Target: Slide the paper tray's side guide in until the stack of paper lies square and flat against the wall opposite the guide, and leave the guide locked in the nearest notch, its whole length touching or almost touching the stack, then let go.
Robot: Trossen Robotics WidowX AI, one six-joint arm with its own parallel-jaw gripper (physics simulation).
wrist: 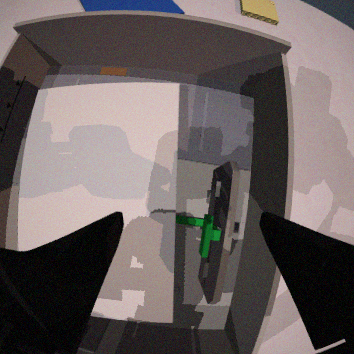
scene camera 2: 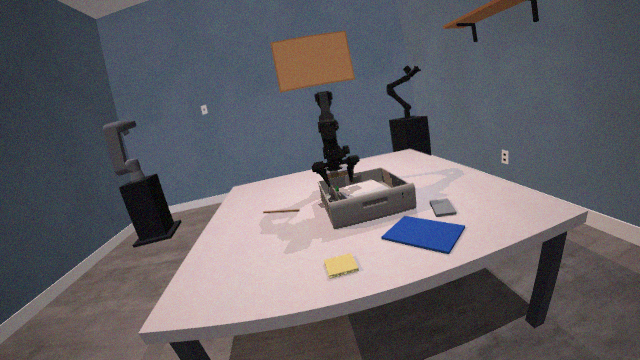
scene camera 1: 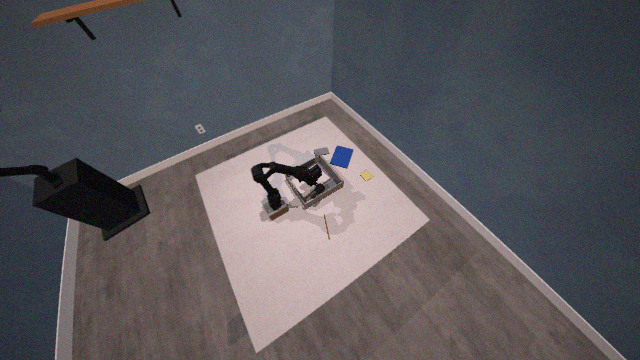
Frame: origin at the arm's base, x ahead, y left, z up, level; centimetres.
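Where they show: gripper, between the fingertips: (wrist: 192,219) (scene camera 2: 340,184) (scene camera 1: 316,185); arm's base, origin of its link: (scene camera 2: 334,168) (scene camera 1: 275,204).
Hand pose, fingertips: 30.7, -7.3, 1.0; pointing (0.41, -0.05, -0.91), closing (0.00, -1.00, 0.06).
Observation:
Each offset is from my fingertips to the top centre of the thing, as dx, dy, dz. "spot": to the spot under its first point.
The grey paper tray @[+2.9, +7.2, +0.2] (scene camera 1: 325,197) (scene camera 2: 350,213) (wrist: 150,40) stands on the table. The white paper stack @[+1.0, +9.6, -5.3] (scene camera 2: 367,187) (wrist: 100,110) lies in it, near the left wall in the wrist view, with a narrow strip along that wall. The dark side guide @[spot: -4.3, -2.1, -1.5] (wrist: 217,272) stands upright, apart from the stack's right edge, near the right wall; its green latch @[-1.4, -0.9, -1.2] (scene camera 2: 337,189) (wrist: 206,242) faces the stack. My gripper (scene camera 1: 318,182) (scene camera 2: 342,184) (wrist: 192,219) is open and empty, low over the tray. In the wrist view the fingertips appear on either side of the guide, the left over the paper, the right by the right wall.
A blue folder @[+37.5, +11.4, -8.5] (scene camera 1: 342,157) (scene camera 2: 424,234) (wrist: 132,5), a yellow note pad @[+38.3, -15.4, -8.2] (scene camera 1: 366,175) (scene camera 2: 341,265) (wrist: 259,11) and a grey flat box @[+27.9, +26.9, -8.3] (scene camera 1: 321,151) (scene camera 2: 443,207) lie beyond the tray. A thin brown stick @[-12.8, -24.8, -8.6] (scene camera 1: 327,227) (scene camera 2: 281,211) lies beside it. The tray walls surround the guide.

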